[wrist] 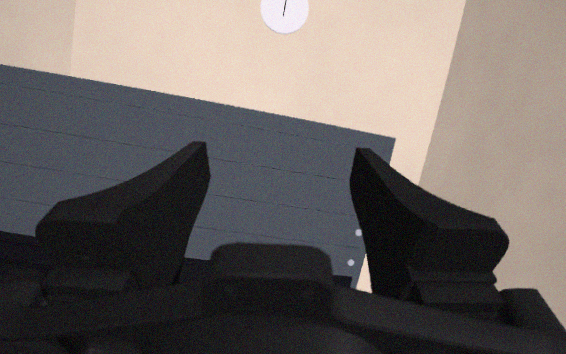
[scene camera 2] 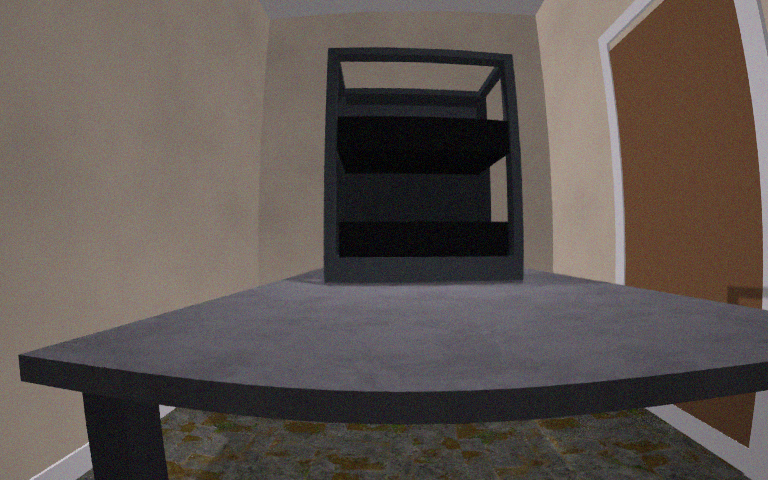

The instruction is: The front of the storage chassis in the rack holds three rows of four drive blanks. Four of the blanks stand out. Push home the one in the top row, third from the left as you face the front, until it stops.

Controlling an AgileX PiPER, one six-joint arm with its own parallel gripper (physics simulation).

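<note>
The rack [scene camera 2: 331, 198] [wrist: 300, 135] stands at the back of the table in the scene view, with two black box shapes inside it, one above the other. In the wrist view its blue-grey face shows thin, slightly slanted lines and two small pale dots near the right edge. A dark band shows below that face, partly behind the gripper. No drive blank can be made out in either view, and I cannot tell which box is the storage chassis. My gripper [wrist: 280, 162] is open, with the rack's face seen between and beyond its fingers. The gripper does not show in the scene view.
The table [scene camera 2: 396, 339] reaches from the rack to its front edge in the scene view. A brown door [scene camera 2: 685, 169] in a white frame is at the right. A white round clock [wrist: 284, 11] hangs on the wall above the rack in the wrist view.
</note>
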